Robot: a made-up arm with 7 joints.
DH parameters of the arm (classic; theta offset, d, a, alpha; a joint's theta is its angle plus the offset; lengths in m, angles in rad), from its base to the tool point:
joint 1: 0 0.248 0 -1.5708
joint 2: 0 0 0 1.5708
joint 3: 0 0.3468 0.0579 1.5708
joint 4: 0 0 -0.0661 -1.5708
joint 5: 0 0.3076 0 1.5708
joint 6: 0 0 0.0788 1.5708
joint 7: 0 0 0 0
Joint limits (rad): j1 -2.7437..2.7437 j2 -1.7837..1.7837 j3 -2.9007..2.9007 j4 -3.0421..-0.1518 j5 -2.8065..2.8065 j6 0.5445..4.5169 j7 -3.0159..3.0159
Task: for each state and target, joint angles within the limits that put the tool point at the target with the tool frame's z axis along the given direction. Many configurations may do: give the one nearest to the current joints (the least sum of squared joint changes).
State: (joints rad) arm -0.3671 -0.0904 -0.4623 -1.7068 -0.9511 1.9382 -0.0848
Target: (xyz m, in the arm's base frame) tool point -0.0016 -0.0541 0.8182 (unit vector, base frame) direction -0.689 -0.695 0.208
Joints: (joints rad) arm -0.9050 -0.8152 -0.1412 -1.6986 -1.6793 1.9375 -0.0848
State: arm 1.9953 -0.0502 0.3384 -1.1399 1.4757 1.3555 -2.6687
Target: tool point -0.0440 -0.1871 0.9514 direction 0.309 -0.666 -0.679
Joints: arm 2.2870 -0.2611 0.8540 -0.4884 1.7468 0.9143 -2.6687
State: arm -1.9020 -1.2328 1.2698 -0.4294 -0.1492 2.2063 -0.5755
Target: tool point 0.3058 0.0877 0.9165 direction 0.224 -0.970 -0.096
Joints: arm -2.2322 -0.4911 1.1196 -0.5996 -0.1235 1.7752 -0.5755
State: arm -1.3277 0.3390 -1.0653 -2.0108 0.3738 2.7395 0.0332
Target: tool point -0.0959 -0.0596 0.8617 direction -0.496 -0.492 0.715
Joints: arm -2.1509 -0.3558 -0.0995 -1.3782 0.2189 3.4028 0.0332
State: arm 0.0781 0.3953 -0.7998 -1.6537 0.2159 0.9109 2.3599
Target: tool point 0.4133 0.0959 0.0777 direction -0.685 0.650 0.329
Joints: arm 0.4230 0.8729 -0.3060 -2.0618 1.0484 0.9173 2.3599
